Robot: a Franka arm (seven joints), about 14 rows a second.
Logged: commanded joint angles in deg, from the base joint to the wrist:
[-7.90 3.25 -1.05 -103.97 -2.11 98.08 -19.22]
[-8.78 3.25 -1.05 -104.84 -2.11 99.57 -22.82]
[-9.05 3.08 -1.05 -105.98 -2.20 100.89 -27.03]
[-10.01 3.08 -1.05 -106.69 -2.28 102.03 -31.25]
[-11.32 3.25 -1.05 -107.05 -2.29 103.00 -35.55]
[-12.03 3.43 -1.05 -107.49 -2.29 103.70 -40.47]
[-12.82 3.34 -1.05 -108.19 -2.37 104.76 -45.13]
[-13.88 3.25 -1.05 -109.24 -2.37 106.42 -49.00]
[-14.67 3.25 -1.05 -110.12 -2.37 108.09 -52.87]
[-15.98 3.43 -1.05 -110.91 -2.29 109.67 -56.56]
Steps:
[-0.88 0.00 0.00 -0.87 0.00 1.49 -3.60]
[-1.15 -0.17 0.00 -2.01 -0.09 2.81 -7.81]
[-2.11 -0.17 0.00 -2.72 -0.17 3.95 -12.03]
[-3.42 0.00 0.00 -3.08 -0.18 4.92 -16.33]
[-4.13 0.18 0.00 -3.52 -0.18 5.62 -21.25]
[-4.92 0.09 0.00 -4.22 -0.26 6.68 -25.91]
[-5.98 0.00 0.00 -5.27 -0.26 8.34 -29.78]
[-6.77 0.00 0.00 -6.15 -0.26 10.01 -33.65]
[-8.08 0.18 0.00 -6.94 -0.18 11.59 -37.34]

